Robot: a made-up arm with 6 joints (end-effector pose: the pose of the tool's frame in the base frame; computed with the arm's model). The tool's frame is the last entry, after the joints.
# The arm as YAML. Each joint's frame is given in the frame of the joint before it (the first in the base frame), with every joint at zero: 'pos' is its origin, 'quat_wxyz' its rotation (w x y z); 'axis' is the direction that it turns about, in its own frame. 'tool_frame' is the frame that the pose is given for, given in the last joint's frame.
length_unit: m
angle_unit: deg
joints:
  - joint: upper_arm
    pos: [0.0, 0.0, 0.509]
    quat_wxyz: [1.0, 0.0, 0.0, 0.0]
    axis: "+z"
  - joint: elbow
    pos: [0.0, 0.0, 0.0]
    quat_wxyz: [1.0, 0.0, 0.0, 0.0]
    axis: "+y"
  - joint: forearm
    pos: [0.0, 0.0, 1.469]
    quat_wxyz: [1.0, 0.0, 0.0, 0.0]
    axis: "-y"
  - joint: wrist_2
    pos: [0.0, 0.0, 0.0]
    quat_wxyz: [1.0, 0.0, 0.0, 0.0]
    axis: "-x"
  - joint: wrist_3
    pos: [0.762, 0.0, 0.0]
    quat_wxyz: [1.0, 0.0, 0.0, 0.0]
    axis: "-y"
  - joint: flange
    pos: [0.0, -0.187, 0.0]
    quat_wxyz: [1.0, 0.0, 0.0, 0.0]
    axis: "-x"
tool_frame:
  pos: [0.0, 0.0, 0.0]
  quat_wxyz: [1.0, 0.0, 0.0, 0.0]
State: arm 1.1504 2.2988 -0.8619 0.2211 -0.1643 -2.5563
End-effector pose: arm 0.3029 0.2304 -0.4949 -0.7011 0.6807 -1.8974
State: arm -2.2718 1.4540 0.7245 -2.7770 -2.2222 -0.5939
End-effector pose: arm -1.1453 -1.6278 0.1226 1.5502 -1.1766 1.0474
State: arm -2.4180 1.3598 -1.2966 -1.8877 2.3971 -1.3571
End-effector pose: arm -0.4707 -0.4936 0.6185 0.8149 -0.1715 2.8682
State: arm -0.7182 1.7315 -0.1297 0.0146 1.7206 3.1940
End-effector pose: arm 0.8065 -0.9531 -0.4569 -2.9398 1.0735 0.2328
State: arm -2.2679 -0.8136 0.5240 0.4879 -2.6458 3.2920
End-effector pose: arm 0.5005 0.8550 2.2797 -0.3975 1.8266 0.5158
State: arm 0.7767 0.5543 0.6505 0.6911 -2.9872 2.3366
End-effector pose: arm 1.1853 0.9628 1.9499 0.9852 -1.5986 -1.8773
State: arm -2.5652 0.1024 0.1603 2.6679 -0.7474 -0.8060
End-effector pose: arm -0.6689 -0.6333 2.0996 0.7862 -1.9035 1.7796
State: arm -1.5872 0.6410 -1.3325 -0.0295 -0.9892 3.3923
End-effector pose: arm -0.1963 -0.5716 0.9875 -0.3269 -0.0403 1.5384
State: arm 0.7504 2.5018 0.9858 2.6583 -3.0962 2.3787
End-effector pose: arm 0.6226 0.8068 -1.4256 0.8233 -1.4269 0.7843
